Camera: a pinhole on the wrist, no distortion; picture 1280 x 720 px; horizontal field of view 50.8 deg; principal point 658.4 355.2 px. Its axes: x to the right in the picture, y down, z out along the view. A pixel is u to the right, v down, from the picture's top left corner.
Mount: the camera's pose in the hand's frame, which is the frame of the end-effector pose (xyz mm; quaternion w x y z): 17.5 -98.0 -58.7 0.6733 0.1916 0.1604 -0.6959
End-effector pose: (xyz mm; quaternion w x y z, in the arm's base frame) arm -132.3 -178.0 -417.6 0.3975 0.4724 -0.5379 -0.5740
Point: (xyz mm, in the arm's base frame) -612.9 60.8 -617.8
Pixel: 200.9 151.7
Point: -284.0 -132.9 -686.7
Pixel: 841.9 456.3
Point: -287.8 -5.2 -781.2
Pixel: 1085.7 41.6
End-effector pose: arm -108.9 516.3 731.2 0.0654 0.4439 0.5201 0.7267
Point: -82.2 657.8 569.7
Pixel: 639.6 82.7
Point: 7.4 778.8 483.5
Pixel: 694.1 110.9
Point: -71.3 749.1 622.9
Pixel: 410.5 566.1
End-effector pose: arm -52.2 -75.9 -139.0 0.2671 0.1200 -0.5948 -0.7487
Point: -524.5 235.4 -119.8
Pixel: outside the picture
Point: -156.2 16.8 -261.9
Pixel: 476.4 431.4
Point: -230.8 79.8 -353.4
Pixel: 891.3 508.4
